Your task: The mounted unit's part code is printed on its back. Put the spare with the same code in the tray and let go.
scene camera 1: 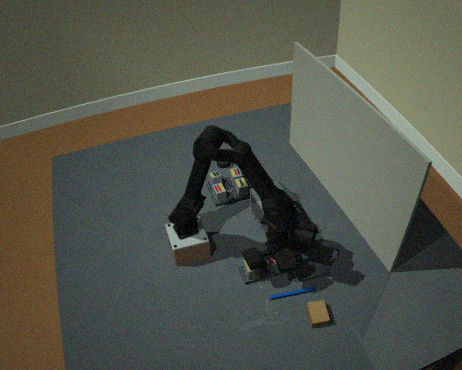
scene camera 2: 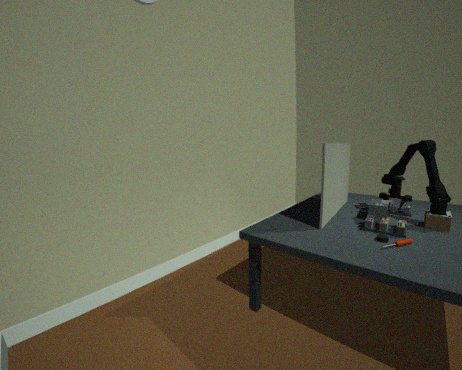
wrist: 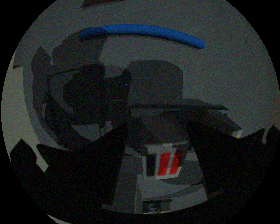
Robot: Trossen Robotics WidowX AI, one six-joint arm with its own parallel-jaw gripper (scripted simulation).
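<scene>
I can see my own gripper (scene camera 1: 275,268), (wrist: 158,126), and it is open and holds nothing. There is a white wall panel (scene camera 1: 376,174), (scene camera 2: 335,163) in the scene. I also see a blue marker pen (wrist: 162,32).
</scene>
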